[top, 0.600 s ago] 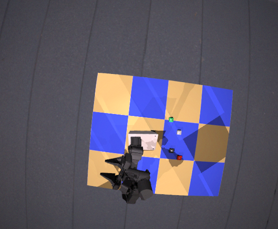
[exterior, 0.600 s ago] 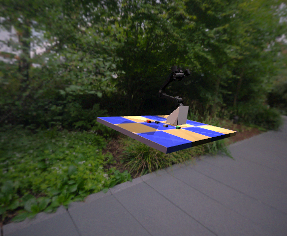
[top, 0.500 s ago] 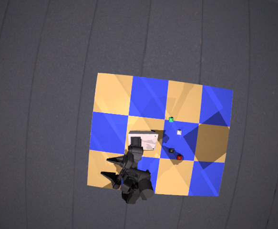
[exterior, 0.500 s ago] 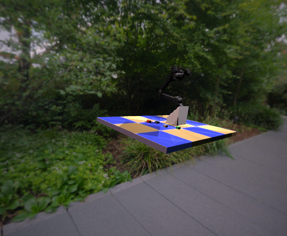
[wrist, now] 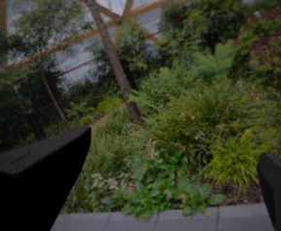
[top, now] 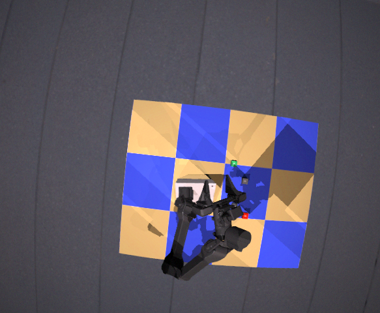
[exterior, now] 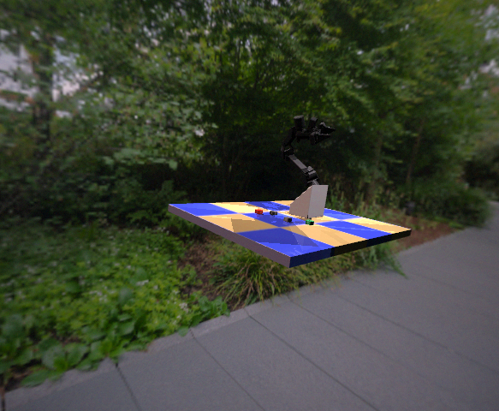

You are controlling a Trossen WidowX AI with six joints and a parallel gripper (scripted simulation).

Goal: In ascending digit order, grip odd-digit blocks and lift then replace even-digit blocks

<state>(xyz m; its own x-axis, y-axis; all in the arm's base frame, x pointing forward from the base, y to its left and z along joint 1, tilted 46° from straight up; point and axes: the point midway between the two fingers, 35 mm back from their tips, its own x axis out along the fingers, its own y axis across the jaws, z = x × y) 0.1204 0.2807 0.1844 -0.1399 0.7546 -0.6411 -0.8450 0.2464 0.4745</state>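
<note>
Right now my gripper tip is 160 mm short of the black block, 210 mm to the left of it and 480 mm above it. Round my gripper tip: grey block: 220 mm ahead, 70 mm to the right, 480 mm below; red block: 220 mm ahead, 270 mm to the right, 480 mm below; green block: 160 mm ahead, 30 mm to the left, 480 mm below.
</note>
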